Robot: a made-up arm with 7 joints. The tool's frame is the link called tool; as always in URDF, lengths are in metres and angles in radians. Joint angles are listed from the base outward.
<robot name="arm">
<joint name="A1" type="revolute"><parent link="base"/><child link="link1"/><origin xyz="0 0 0.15" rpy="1.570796 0 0"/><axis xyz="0 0 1"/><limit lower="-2.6" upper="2.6"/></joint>
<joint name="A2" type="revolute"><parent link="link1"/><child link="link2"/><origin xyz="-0.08 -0.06 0.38" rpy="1.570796 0 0"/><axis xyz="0 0 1"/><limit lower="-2.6" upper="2.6"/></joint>
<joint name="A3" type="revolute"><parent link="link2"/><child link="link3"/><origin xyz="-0.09 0.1 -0.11" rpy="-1.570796 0 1.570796"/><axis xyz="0 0 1"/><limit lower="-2.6" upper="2.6"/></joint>
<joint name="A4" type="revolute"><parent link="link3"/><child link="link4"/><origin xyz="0.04 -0.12 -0.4" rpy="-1.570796 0 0"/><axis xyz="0 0 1"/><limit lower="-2.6" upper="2.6"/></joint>
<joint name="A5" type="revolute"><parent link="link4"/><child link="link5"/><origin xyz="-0.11 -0.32 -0.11" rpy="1.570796 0 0"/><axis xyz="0 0 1"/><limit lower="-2.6" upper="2.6"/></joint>
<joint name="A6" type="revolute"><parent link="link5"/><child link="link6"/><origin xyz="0.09 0.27 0.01" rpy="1.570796 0 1.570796"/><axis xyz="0 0 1"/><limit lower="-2.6" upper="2.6"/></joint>
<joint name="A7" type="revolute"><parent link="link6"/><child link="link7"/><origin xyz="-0.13 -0.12 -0.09" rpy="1.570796 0 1.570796"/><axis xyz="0 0 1"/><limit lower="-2.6" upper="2.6"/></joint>
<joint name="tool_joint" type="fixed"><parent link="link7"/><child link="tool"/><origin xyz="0.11 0.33 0.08" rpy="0 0 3.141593"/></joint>
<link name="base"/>
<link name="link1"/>
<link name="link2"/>
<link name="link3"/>
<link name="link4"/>
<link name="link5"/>
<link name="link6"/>
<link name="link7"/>
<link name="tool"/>
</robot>
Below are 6 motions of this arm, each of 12 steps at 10 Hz.
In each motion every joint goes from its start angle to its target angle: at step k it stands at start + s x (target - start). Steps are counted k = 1, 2, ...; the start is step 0. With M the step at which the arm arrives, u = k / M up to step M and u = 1 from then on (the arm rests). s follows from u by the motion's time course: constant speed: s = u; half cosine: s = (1 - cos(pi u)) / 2; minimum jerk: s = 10 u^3 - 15 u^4 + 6 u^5.
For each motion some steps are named. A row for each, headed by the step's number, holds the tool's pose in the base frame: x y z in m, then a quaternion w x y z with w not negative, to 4 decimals.
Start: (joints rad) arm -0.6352 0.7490 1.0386 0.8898 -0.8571 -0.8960 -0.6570
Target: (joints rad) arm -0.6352 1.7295 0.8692 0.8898 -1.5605 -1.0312 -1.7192
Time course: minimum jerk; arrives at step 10
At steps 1, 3, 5, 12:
1: 0.0842 -0.9227 0.7035 0.3698 -0.2285 0.8720 -0.2249
3: 0.0125 -0.8875 0.7615 0.3187 -0.2011 0.8699 -0.3181
5: -0.1194 -0.7686 0.8542 0.1774 -0.1295 0.8489 -0.4808
12: -0.2481 -0.5361 0.9019 0.0545 -0.0062 -0.7913 0.6090

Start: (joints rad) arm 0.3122 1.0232 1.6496 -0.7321 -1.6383 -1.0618 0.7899
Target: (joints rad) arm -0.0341 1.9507 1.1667 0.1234 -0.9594 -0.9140 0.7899
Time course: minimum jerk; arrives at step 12
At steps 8, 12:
8: -0.6851 -0.3676 0.0943 0.7777 0.3998 0.1773 -0.4516
12: -0.6754 -0.2729 0.1739 0.7113 0.4471 0.2128 -0.4988

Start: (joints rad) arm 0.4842 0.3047 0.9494 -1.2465 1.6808 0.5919 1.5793
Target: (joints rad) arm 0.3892 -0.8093 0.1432 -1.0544 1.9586 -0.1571 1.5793
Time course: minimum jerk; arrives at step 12
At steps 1, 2, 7, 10, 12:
1: 0.6949 -0.8316 0.3797 0.5671 -0.3915 0.7021 -0.1796
2: 0.7027 -0.8027 0.3802 0.5742 -0.3970 0.6947 -0.1732
7: 0.6471 -0.2343 0.2822 0.6396 -0.4941 0.5887 0.0138
10: 0.4734 -0.0328 0.1956 0.6133 -0.5396 0.5643 0.1195
12: 0.4491 -0.0160 0.1862 0.6080 -0.5450 0.5623 0.1310

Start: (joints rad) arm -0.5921 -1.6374 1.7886 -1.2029 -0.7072 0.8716 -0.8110
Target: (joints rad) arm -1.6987 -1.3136 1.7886 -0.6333 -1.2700 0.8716 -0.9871
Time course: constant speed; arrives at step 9
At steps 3, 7, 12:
3: 0.0560 -0.3413 -0.2490 0.7105 0.6071 -0.3499 -0.0645
7: -0.0923 -0.4625 -0.2164 0.8117 0.5529 0.0022 -0.1882
12: -0.1491 -0.5190 -0.1684 0.8077 0.4959 0.1914 -0.2551

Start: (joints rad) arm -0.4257 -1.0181 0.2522 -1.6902 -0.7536 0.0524 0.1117
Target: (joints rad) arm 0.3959 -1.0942 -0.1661 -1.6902 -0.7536 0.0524 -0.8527
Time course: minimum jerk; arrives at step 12
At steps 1, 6, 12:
1: -0.2437 -0.2848 -0.0792 0.9250 0.2460 -0.0812 -0.2781
6: -0.2823 -0.1175 -0.0700 0.8130 0.3580 -0.0864 -0.4510
12: -0.3031 0.0286 -0.0137 0.6777 0.4675 -0.0366 -0.5664

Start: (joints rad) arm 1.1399 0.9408 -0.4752 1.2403 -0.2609 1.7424 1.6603
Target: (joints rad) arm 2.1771 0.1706 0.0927 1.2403 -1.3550 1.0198 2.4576
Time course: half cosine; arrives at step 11
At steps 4, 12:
4: -0.3085 -1.1486 0.1066 0.2010 0.5079 0.8189 -0.1762
12: -0.4377 -0.8322 0.5141 0.4530 0.5861 0.4436 -0.5045

